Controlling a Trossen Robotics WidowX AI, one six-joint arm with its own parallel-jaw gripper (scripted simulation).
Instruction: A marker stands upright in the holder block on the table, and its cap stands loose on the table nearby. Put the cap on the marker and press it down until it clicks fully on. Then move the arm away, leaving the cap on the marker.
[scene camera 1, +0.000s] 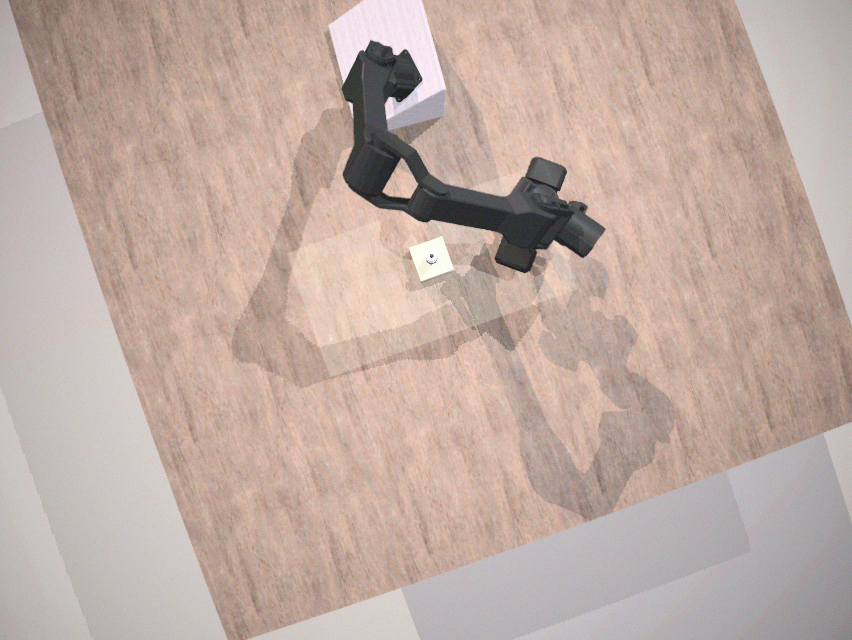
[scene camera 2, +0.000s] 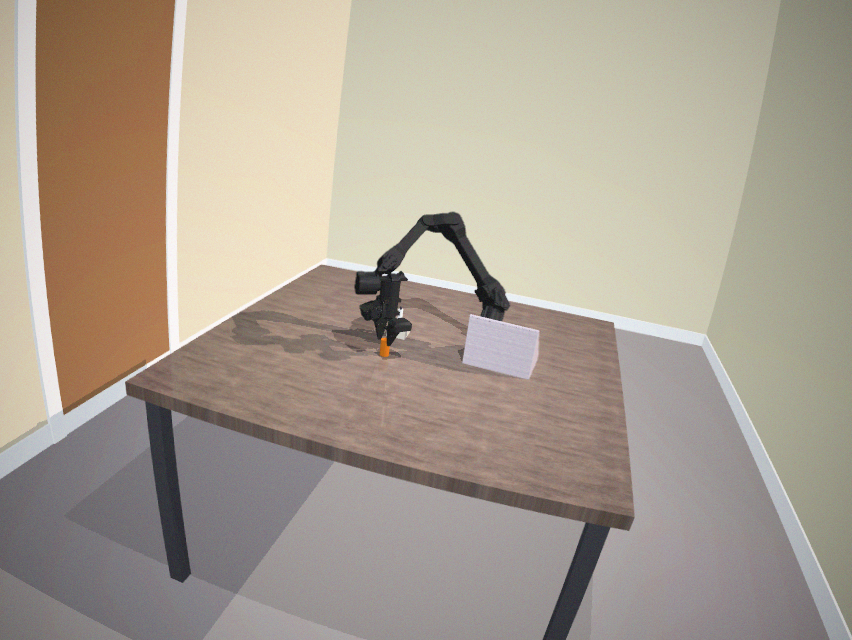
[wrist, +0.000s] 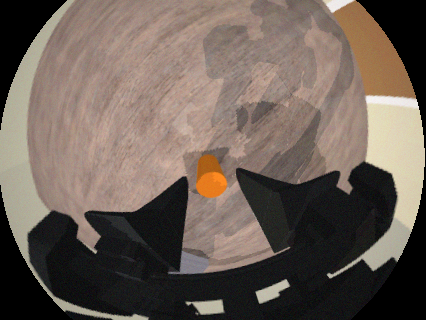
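Orange cap (wrist: 210, 182), seen. My gripper (scene camera 1: 524, 221), (scene camera 2: 384, 342), (wrist: 212, 176), seen too.
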